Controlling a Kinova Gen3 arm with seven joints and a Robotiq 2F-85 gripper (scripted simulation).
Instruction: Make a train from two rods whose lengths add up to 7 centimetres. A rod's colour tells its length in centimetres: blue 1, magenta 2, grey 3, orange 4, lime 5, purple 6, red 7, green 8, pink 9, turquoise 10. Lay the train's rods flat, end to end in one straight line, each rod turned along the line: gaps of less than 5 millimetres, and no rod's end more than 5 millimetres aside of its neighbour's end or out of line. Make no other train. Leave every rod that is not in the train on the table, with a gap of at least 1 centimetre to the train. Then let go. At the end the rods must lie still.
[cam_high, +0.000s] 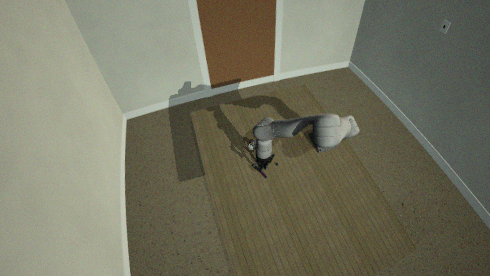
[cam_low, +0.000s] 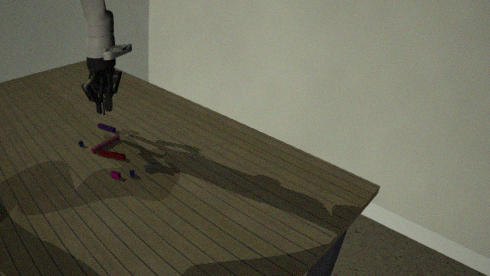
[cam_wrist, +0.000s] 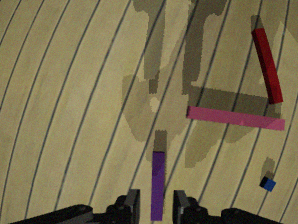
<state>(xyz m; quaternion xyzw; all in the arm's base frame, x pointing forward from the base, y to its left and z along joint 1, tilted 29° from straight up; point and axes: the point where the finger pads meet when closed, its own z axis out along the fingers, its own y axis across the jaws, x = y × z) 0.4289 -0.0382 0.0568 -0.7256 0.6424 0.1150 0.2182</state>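
Now: hand 6 cm above the purple rod. The rest, counted from my hand: red rod 12 cm to the right, 8 cm behind, 6 cm below; then pink rod 7 cm to the right, 6 cm below, 6 cm behind; then magenta rod 19 cm to the right, 13 cm behind, 6 cm below.
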